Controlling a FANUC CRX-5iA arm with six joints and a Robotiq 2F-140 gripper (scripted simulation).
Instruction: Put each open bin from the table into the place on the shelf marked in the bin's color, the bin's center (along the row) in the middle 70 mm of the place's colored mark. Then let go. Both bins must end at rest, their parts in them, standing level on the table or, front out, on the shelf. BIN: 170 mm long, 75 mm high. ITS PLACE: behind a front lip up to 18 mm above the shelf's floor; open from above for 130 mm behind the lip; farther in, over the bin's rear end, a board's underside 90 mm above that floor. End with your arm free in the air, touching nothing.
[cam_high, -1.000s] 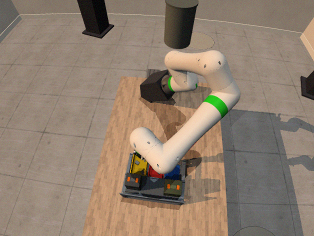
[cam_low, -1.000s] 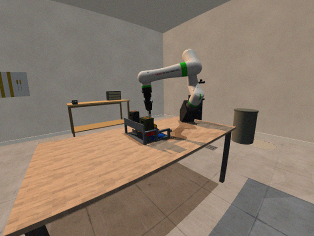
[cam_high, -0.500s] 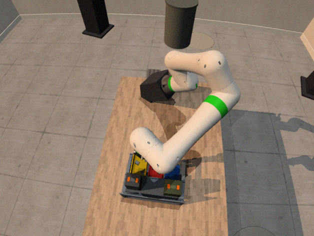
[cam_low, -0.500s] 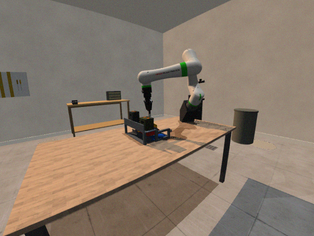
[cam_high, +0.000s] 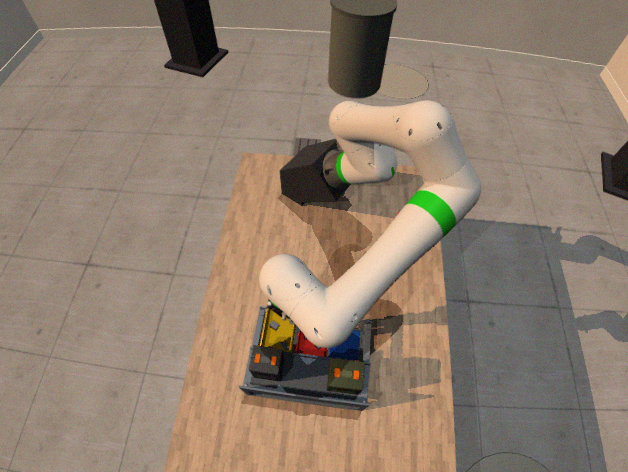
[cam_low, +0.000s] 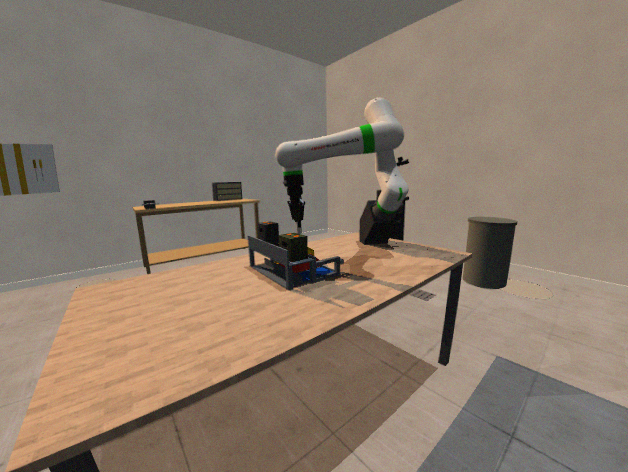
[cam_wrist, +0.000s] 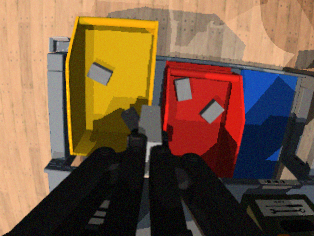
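Right now my hand is 14 cm above the yellow bin, 5 cm to the left of it and 1 cm short of it. From my hand the other things lie so: red bin (15 cm below, 8 cm to the left, 3 cm ahead); then red mark (18 cm below, 8 cm to the left, 3 cm ahead); then yellow mark (18 cm below, 6 cm ahead, 3 cm to the right).
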